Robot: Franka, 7 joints.
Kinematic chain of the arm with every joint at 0, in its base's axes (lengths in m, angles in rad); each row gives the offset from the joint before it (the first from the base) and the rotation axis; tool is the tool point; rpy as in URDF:
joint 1: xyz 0 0 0.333 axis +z
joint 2: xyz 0 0 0 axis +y
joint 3: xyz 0 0 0.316 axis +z
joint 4: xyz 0.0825 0 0 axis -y
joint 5: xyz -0.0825 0 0.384 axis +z
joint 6: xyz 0 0 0 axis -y
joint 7: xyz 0.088 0 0 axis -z
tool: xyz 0 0 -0.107 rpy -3.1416 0 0
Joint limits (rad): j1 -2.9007..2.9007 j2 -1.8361..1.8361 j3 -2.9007..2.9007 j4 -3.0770..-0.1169 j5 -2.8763..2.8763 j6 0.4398..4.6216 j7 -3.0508..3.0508
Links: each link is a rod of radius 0.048 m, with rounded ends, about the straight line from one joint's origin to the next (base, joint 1, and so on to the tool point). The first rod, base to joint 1, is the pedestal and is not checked.
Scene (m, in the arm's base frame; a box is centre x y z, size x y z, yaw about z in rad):
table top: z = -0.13
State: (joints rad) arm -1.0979 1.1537 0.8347 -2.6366 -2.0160 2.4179 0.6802
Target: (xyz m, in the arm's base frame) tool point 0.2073 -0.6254 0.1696
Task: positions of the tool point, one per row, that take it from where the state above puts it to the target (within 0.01 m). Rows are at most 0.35 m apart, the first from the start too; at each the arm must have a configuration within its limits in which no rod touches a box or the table.
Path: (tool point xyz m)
1: 0.3750 -0.1134 -0.0006
2: 0.3529 -0.3902 0.0412
3: 0.2073 -0.6254 0.1696

